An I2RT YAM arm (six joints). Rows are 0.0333 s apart.
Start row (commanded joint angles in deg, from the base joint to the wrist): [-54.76, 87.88, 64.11, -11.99, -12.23, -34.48]
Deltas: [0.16, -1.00, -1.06, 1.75, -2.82, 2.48]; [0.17, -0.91, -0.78, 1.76, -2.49, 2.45]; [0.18, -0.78, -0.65, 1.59, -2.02, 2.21]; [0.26, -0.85, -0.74, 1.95, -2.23, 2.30]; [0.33, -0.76, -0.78, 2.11, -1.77, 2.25]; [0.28, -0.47, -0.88, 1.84, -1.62, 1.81]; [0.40, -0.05, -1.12, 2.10, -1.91, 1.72]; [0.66, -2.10, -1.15, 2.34, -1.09, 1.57]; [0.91, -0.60, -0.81, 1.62, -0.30, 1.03]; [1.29, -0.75, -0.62, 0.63, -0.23, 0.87]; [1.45, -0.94, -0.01, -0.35, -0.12, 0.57]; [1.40, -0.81, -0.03, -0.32, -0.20, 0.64]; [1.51, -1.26, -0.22, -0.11, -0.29, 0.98]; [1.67, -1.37, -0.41, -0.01, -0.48, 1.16]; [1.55, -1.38, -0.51, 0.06, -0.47, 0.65]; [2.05, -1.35, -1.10, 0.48, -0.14, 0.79]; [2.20, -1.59, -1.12, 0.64, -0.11, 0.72]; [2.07, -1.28, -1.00, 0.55, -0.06, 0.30]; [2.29, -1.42, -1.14, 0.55, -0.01, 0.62]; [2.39, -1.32, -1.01, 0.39, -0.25, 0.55]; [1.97, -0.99, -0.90, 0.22, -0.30, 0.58]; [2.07, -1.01, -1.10, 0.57, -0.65, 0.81]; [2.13, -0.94, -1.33, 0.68, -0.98, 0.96]
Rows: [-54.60, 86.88, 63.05, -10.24, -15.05, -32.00]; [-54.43, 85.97, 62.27, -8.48, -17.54, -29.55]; [-54.25, 85.19, 61.62, -6.89, -19.56, -27.34]; [-53.99, 84.34, 60.88, -4.94, -21.79, -25.04]; [-53.66, 83.58, 60.10, -2.83, -23.56, -22.79]; [-53.38, 83.11, 59.22, -0.99, -25.18, -20.98]; [-52.98, 83.06, 58.10, 1.11, -27.09, -19.26]; [-52.32, 80.96, 56.95, 3.45, -28.18, -17.69]; [-51.41, 80.36, 56.14, 5.07, -28.48, -16.66]; [-50.12, 79.61, 55.52, 5.70, -28.71, -15.79]; [-48.67, 78.67, 55.51, 5.35, -28.83, -15.22]; [-47.27, 77.86, 55.48, 5.03, -29.03, -14.58]; [-45.76, 76.60, 55.26, 4.92, -29.32, -13.60]; [-44.09, 75.23, 54.85, 4.91, -29.80, -12.44]; [-42.54, 73.85, 54.34, 4.97, -30.27, -11.79]; [-40.49, 72.50, 53.24, 5.45, -30.41, -11.00]; [-38.29, 70.91, 52.12, 6.09, -30.52, -10.28]; [-36.22, 69.63, 51.12, 6.64, -30.58, -9.98]; [-33.93, 68.21, 49.98, 7.19, -30.59, -9.36]; [-31.54, 66.89, 48.97, 7.58, -30.84, -8.81]; [-29.57, 65.90, 48.07, 7.80, -31.14, -8.23]; [-27.50, 64.89, 46.97, 8.37, -31.79, -7.42]; [-25.37, 63.95, 45.64, 9.05, -32.77, -6.46]
